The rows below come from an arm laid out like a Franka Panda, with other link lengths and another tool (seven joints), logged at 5 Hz.
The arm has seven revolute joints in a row. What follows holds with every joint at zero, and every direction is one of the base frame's.
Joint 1 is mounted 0.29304 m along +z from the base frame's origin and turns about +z.
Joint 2 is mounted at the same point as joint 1 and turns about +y.
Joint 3 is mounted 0.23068 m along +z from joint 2 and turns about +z.
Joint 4 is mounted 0.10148 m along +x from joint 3 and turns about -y.
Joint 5 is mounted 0.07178 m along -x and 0.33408 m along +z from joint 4 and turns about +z.
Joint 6 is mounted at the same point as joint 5 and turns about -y.
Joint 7 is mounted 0.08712 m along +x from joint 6 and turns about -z.
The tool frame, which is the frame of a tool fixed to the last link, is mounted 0.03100 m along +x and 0.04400 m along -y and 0.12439 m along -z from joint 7; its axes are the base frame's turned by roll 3.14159, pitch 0.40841 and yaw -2.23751 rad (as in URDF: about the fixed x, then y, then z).
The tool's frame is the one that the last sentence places.
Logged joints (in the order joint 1, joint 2, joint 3, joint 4, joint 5, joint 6, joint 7), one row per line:
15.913 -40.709 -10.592 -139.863 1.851 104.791 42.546
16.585 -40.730 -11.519 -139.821 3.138 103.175 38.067
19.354 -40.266 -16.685 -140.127 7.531 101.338 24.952
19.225 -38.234 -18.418 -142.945 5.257 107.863 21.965
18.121 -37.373 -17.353 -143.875 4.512 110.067 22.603
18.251 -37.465 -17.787 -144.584 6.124 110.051 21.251
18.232 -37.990 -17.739 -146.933 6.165 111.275 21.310
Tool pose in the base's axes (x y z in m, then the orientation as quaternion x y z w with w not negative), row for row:
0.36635 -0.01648 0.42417 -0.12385 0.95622 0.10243 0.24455
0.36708 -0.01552 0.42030 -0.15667 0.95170 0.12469 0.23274
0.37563 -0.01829 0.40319 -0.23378 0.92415 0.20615 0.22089
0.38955 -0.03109 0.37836 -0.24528 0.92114 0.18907 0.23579
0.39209 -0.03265 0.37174 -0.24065 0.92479 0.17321 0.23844
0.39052 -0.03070 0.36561 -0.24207 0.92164 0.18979 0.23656
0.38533 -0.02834 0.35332 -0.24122 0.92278 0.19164 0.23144
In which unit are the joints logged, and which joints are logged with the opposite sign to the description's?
The joints are logged in degrees. Opposite sign: none.
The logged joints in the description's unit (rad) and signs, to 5 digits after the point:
0.27773 -0.71051 -0.18487 -2.44107 0.03231 1.82895 0.74257
0.28946 -0.71087 -0.20104 -2.44034 0.05477 1.80074 0.66439
0.33779 -0.70277 -0.29121 -2.44568 0.13144 1.76868 0.43549
0.33554 -0.66731 -0.32145 -2.49486 0.09175 1.88256 0.38336
0.31627 -0.65228 -0.30287 -2.51109 0.07875 1.92103 0.39450
0.31854 -0.65389 -0.31044 -2.52347 0.10688 1.92075 0.37090
0.31821 -0.66305 -0.30960 -2.56446 0.10760 1.94212 0.37193

